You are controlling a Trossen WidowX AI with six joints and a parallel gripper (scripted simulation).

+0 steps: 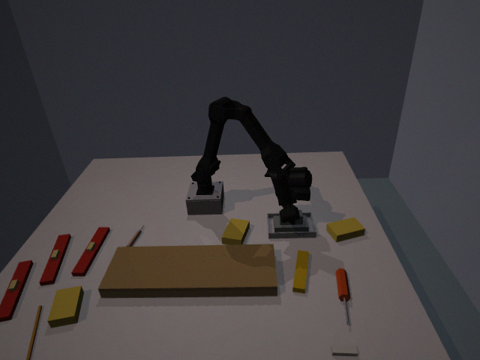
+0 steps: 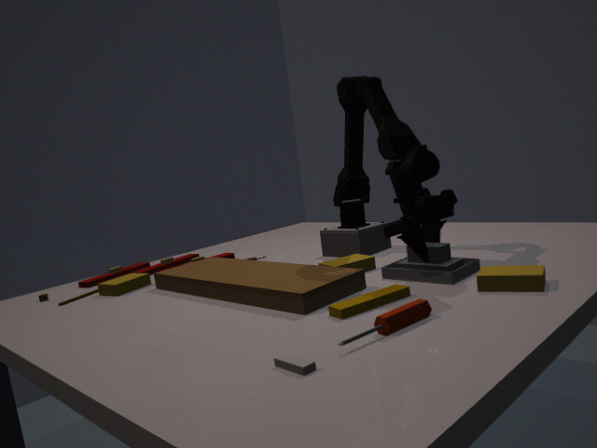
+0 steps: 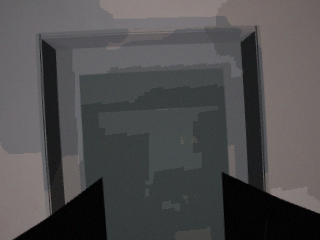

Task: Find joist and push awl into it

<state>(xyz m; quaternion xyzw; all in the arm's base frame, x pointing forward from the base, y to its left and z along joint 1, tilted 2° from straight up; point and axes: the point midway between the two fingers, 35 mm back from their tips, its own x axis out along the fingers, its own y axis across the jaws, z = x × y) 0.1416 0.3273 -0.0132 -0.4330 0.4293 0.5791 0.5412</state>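
My gripper tip is now 2 cm above the grey tray and 1 cm to the left of it. Also, from my gripper tip: yellow bar (22 cm ahead, 2 cm below, 1 cm to the left); then stud finder (2 cm to the right, 2 cm above); then orange screwdriver (34 cm ahead, 12 cm to the left, 2 cm below).
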